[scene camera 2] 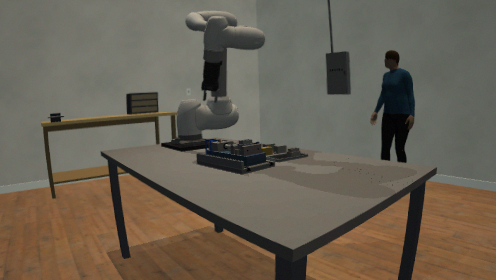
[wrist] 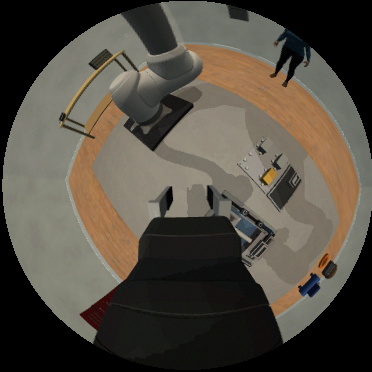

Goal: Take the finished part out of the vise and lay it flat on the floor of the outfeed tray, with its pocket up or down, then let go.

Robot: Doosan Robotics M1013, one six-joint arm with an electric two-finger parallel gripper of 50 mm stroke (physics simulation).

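Observation:
My gripper is open and empty, high above the table, with its fingers wide apart. A blue and grey assembly on the table looks like the vise; in the wrist view it lies right of the fingers and is partly hidden by the right finger and the gripper body. A pale bar crosses its blue area. The finished part is too small and dark to tell from the vise's own blocks. I cannot tell for sure which of the low grey structures is the outfeed tray.
A grey plate with small grey blocks, a yellow block and a dark panel lies beside the blue assembly. The arm's black base plate is at the back. A person stands beyond the table.

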